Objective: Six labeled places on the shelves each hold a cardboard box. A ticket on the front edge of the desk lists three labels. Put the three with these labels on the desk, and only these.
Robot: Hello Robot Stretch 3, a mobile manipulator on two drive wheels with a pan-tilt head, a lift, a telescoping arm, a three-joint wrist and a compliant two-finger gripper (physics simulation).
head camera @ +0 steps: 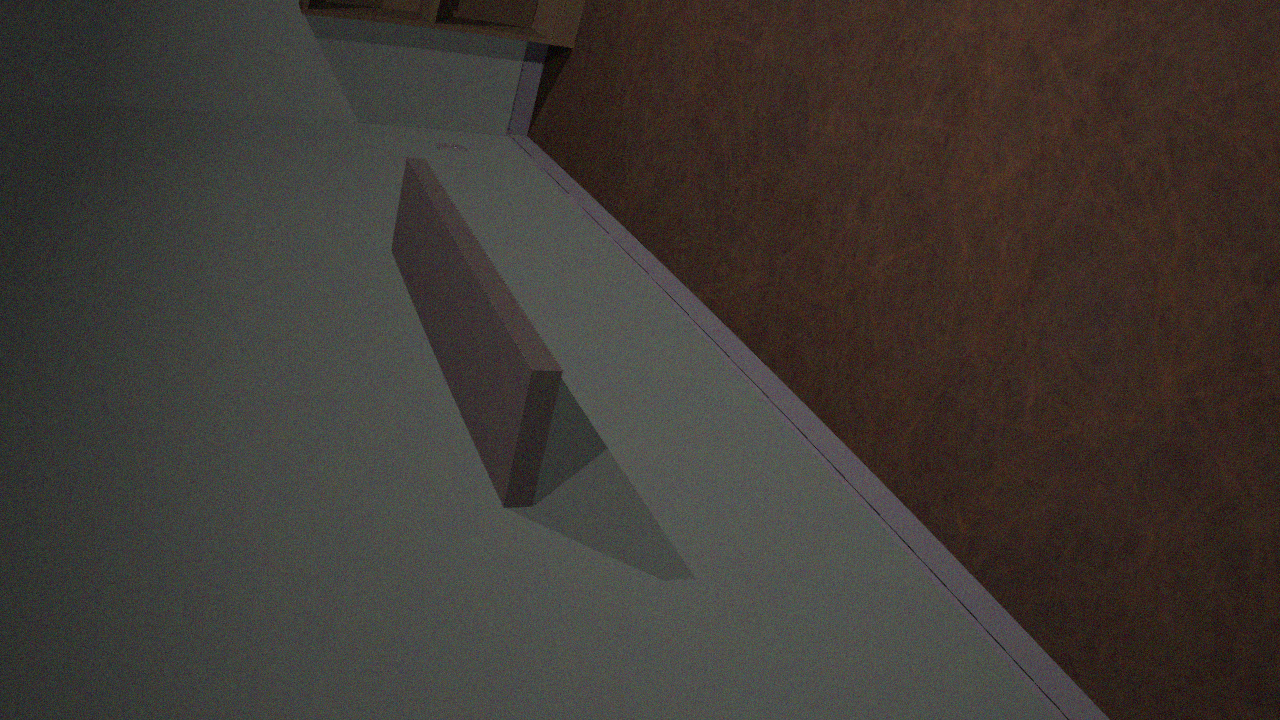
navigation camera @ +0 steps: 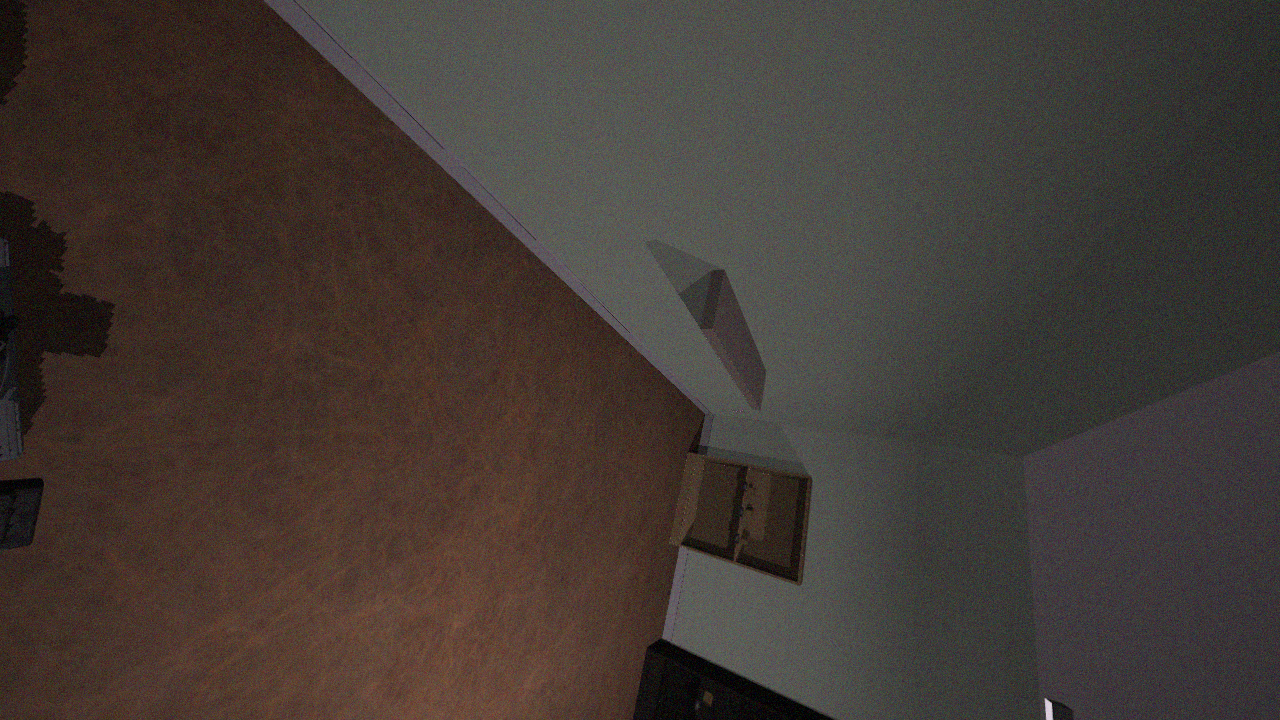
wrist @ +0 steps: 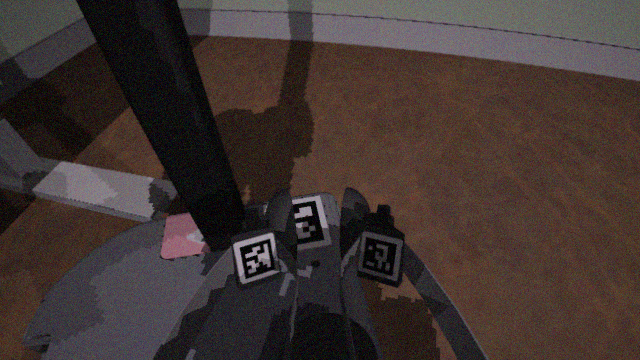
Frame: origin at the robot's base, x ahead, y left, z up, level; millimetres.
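Seen in the pictures: gripper, fingertip midpoint: (wrist: 318,213).
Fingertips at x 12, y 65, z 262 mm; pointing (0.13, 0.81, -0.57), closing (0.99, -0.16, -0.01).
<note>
A point is followed by its place in that frame.
My gripper (wrist: 318,213) {x 12, y 65, z 262 mm} is open in the wrist view; its two rounded fingertips stand apart above my base, with nothing between them. A brown shelf unit (head camera: 559,22) {x 3224, y -1096, z 82 mm} (navigation camera: 688,503) {x 3084, y -1416, z 100 mm} stands at the wall; it shows cut off at the top of the head view and whole in the navigation view. Small items on its middle board are too small to identify. Part of a black shelf unit (navigation camera: 660,664) {x 2629, y -2587, z 100 mm} shows at the bottom of the navigation view, with a small tan box (navigation camera: 707,697) {x 2590, y -2619, z 512 mm} inside. No labels can be read. I cannot make out the desk or its ticket.
A plain mauve slab (head camera: 465,340) {x 1713, y 64, z 809 mm} (navigation camera: 738,335) {x 1727, y 75, z 809 mm} juts from the green wall (head camera: 268,501) {x 1484, y 315, z 1200 mm} (navigation camera: 859,223) {x 1290, y 405, z 1254 mm}. A white skirting (wrist: 400,37) {x 392, y 804, z 36 mm} borders the brown floor (head camera: 984,268) {x 1202, y -126, z 0 mm} (navigation camera: 402,402) {x 698, y -189, z 0 mm} (wrist: 475,150) {x 375, y 338, z 0 mm}. A pale flat bar (wrist: 100,190) lies left of my base in the wrist view.
</note>
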